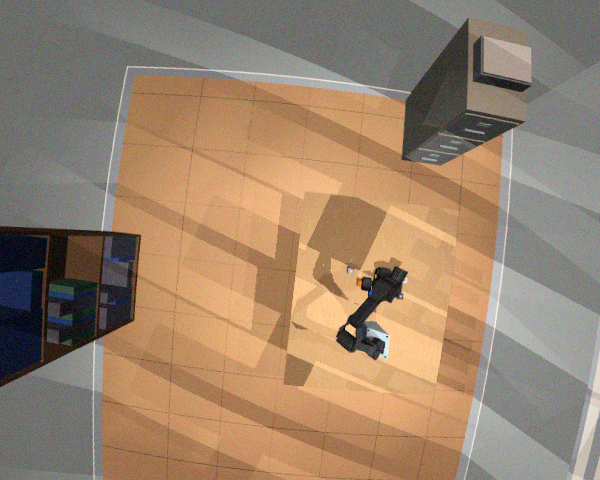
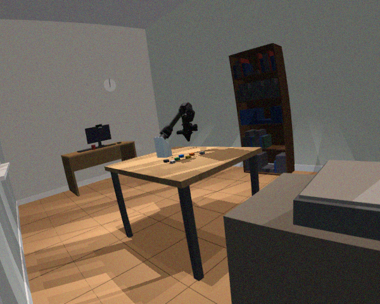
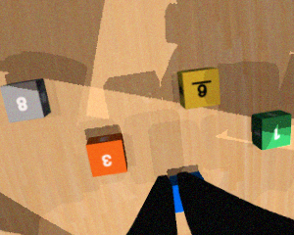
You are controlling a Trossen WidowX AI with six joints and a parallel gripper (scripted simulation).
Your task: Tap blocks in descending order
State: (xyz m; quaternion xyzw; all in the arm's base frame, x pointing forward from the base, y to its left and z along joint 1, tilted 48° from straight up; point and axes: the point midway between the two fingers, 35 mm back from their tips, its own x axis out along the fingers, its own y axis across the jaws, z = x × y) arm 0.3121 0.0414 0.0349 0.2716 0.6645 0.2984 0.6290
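Right now my gripper tip is 3 cm past the orange block, 4 cm to the right of it and 12 cm above it. Also, from my gripper tip: grey block (3 cm ahead, 10 cm to the left, 12 cm below); blue block (9 cm behind, 3 cm to the right, 12 cm below); yellow block (2 cm ahead, 5 cm to the right, 12 cm below).
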